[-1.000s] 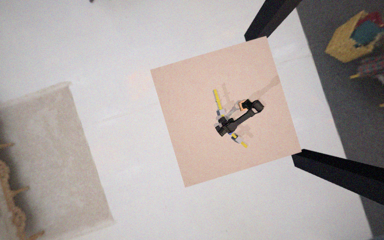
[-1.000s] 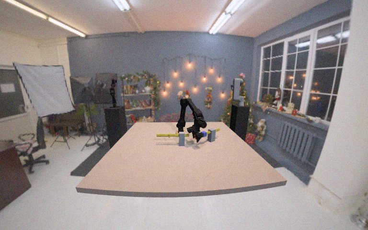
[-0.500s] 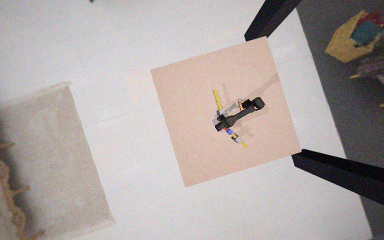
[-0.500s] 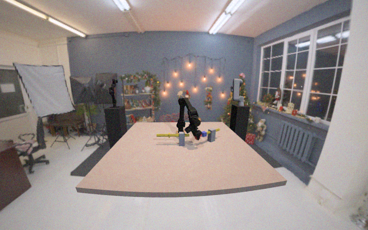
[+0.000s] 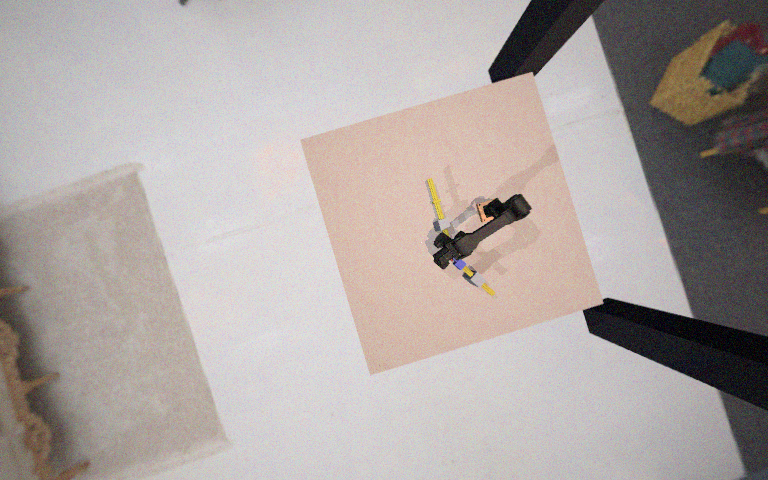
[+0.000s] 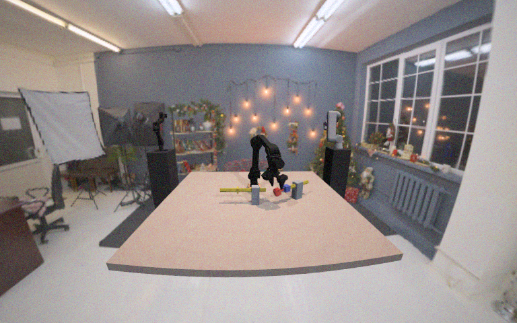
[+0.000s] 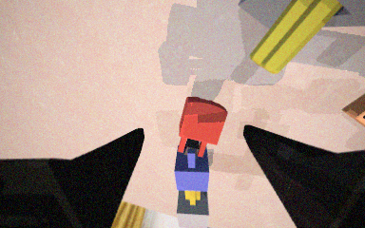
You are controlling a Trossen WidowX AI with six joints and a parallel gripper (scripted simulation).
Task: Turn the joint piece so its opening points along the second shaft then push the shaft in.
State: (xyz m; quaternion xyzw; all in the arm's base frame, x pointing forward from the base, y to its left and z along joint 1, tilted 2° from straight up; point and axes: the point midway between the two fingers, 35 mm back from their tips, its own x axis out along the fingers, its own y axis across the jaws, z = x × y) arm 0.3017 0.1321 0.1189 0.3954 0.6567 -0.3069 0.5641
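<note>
The red joint piece is 1 cm behind my gripper tip, 1 cm to the left of it and 3 cm below it.
</note>
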